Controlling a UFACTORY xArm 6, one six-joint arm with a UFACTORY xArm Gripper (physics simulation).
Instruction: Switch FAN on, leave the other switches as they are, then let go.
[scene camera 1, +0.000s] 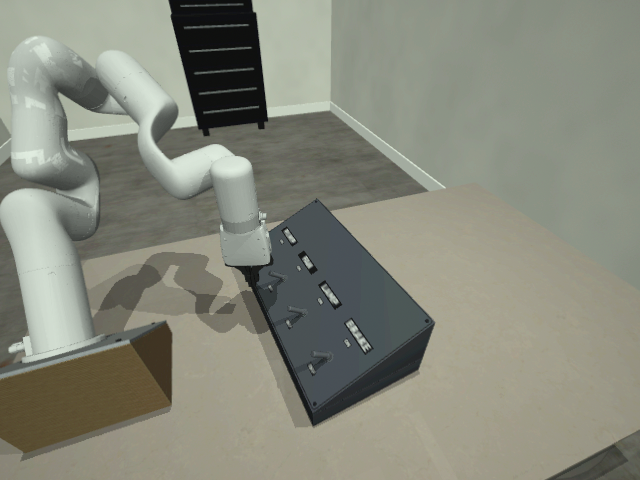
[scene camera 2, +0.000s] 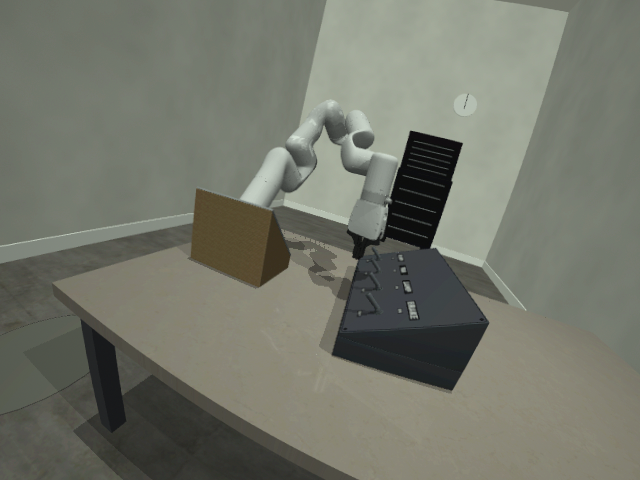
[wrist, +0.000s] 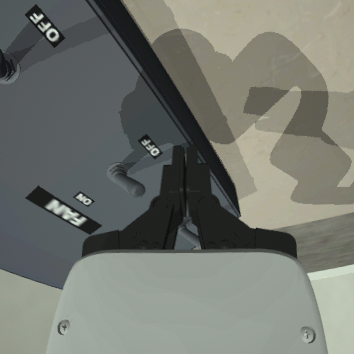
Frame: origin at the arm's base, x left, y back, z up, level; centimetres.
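Where they show: gripper, fingertip midpoint: (scene camera 1: 253, 282) (scene camera 2: 356, 257) (wrist: 186, 159); arm's base at its link origin: (scene camera 1: 67, 350) (scene camera 2: 241, 222).
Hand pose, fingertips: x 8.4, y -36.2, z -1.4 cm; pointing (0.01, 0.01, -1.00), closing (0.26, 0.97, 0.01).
Each offset is from my fingertips to the top centre of the thing. Level surfaces: height alone.
The dark sloped switch box (scene camera 1: 374, 289) (scene camera 2: 442, 289) (wrist: 60, 125) stands on the table. Its FAN label @(dx +2.6, dy -14.0, dz +0.8 cm) (scene camera 1: 307, 262) (scene camera 2: 403, 269) (wrist: 65, 212) is second from the far end. The FAN lever @(dx +1.2, dy -5.8, dz +1.4 cm) (scene camera 1: 277, 276) (scene camera 2: 374, 266) (wrist: 128, 181) leans to the OFF side, like the LAMP lever @(dx -10.6, dy -7.8, dz +1.4 cm) (scene camera 1: 296, 311) (scene camera 2: 373, 280) and BRAKE lever @(dx -22.4, dy -9.8, dz +1.4 cm) (scene camera 1: 321, 355) (scene camera 2: 372, 302). My gripper (scene camera 1: 252, 284) (scene camera 2: 357, 255) (wrist: 186, 159) is shut and empty at the box's low edge, on the OFF side of the FAN lever, with a small gap showing in the wrist view. The PUMP lever @(dx +13.1, dy -3.9, dz +1.4 cm) (wrist: 189, 235) is partly hidden behind the fingers.
The arm stands on a wedge-shaped wooden base (scene camera 1: 82, 392) (scene camera 2: 230, 237) on the table @(dz -11.5 cm) (scene camera 1: 232, 428) (scene camera 2: 248, 351). A black drawer cabinet (scene camera 1: 222, 67) (scene camera 2: 421, 196) stands on the floor behind. The box's high side is away from the arm base.
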